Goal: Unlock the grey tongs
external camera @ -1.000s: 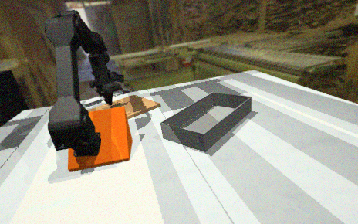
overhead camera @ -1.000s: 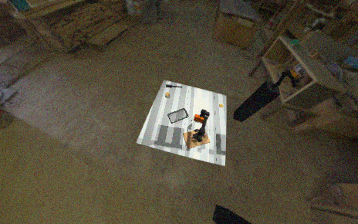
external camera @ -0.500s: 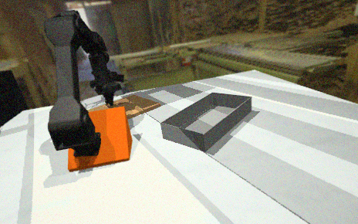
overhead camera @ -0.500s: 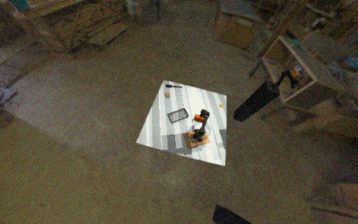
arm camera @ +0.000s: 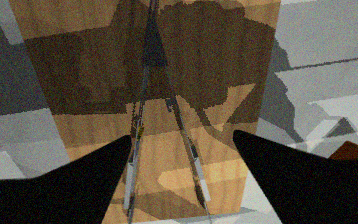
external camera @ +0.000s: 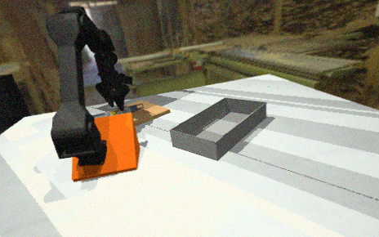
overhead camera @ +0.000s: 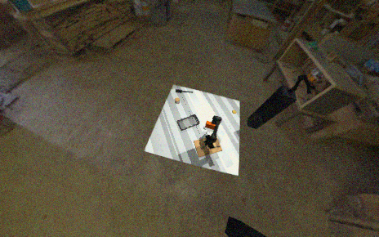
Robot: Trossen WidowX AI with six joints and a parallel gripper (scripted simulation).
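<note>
Right now my gripper tip is 1 cm past the wooden board, 1 cm to the right of it and 5 cm above it. Also, from my gripper tip: yellow thing (26 cm behind, 75 cm to the right, 5 cm below); then dark tool (73 cm ahead, 76 cm to the right, 5 cm below); then roasting tin (38 cm ahead, 20 cm to the right, 3 cm below).
</note>
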